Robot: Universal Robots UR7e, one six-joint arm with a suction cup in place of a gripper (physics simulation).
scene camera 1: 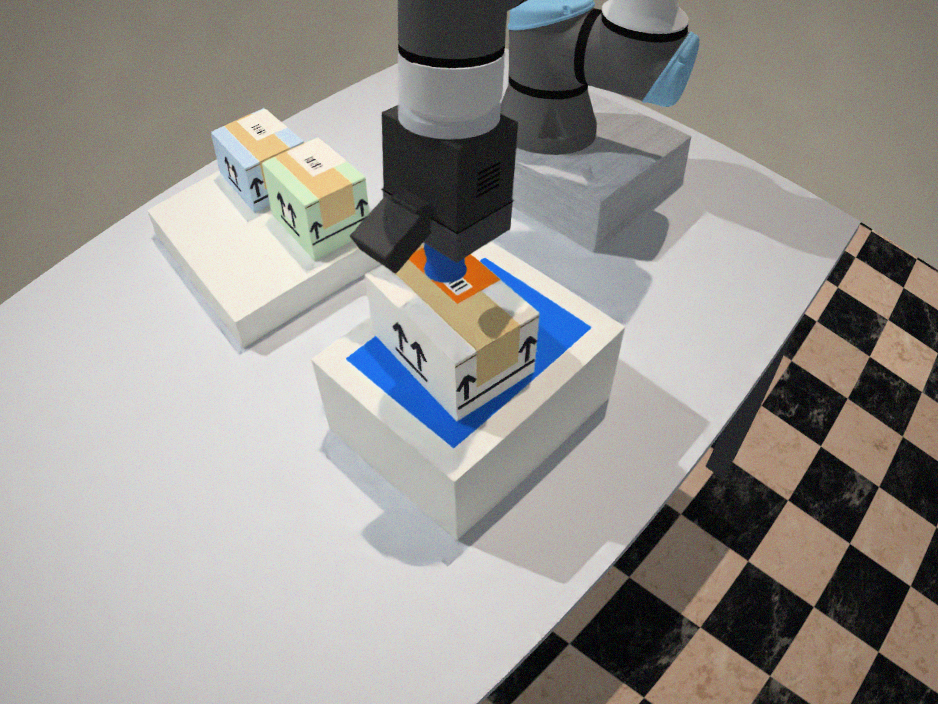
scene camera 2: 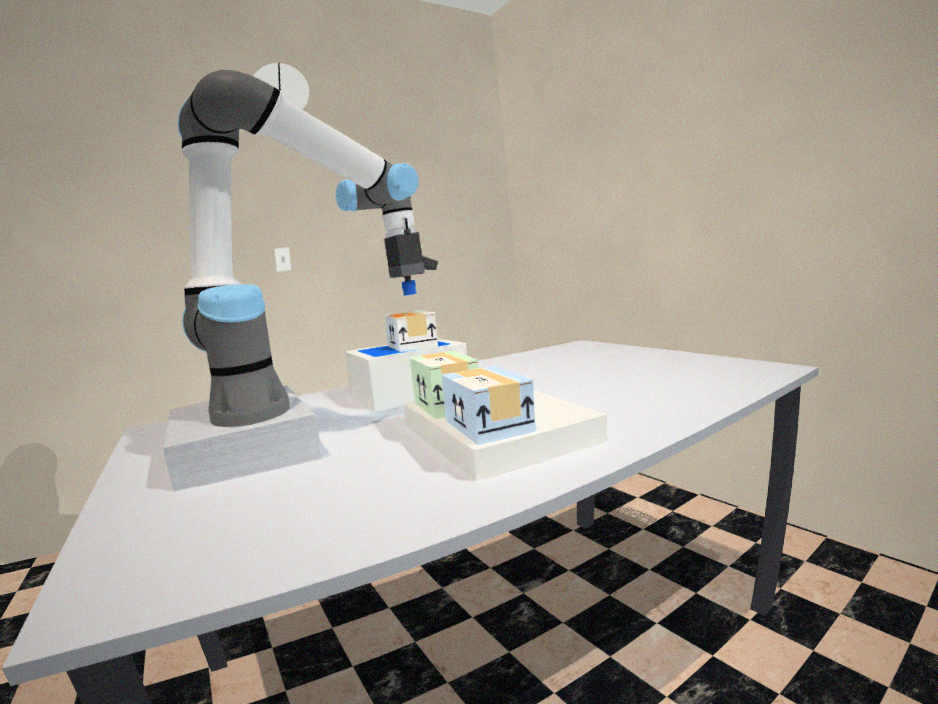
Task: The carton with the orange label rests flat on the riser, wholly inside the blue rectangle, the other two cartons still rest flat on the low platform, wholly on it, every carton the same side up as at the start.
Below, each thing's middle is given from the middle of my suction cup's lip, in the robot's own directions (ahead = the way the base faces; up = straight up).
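Low platform (scene camera 1: 255, 276): 430 mm to the right of my suction cup, 50 mm behind, 240 mm below. Riser (scene camera 1: 456, 472): 10 mm to the right of my suction cup, 40 mm behind, 200 mm below.
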